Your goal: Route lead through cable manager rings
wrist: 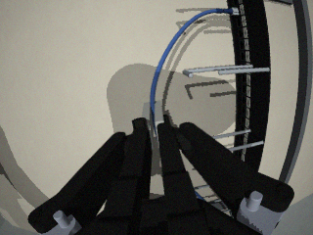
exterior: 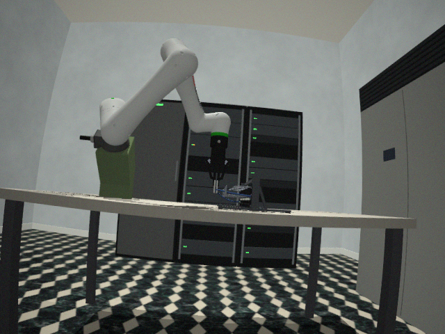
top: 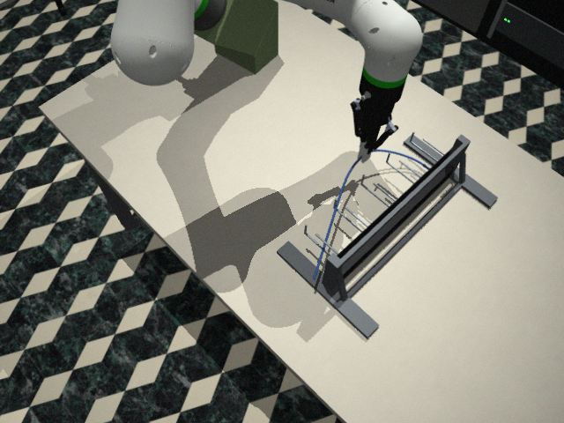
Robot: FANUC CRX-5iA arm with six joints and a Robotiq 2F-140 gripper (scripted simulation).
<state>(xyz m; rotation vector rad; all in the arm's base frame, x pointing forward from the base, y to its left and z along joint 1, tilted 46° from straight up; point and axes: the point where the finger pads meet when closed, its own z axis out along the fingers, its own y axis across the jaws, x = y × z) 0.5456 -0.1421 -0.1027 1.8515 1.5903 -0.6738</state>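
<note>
My hand is 15 cm short of the dark grey rack, 8 cm to the left of it and 3 cm above it.
</note>
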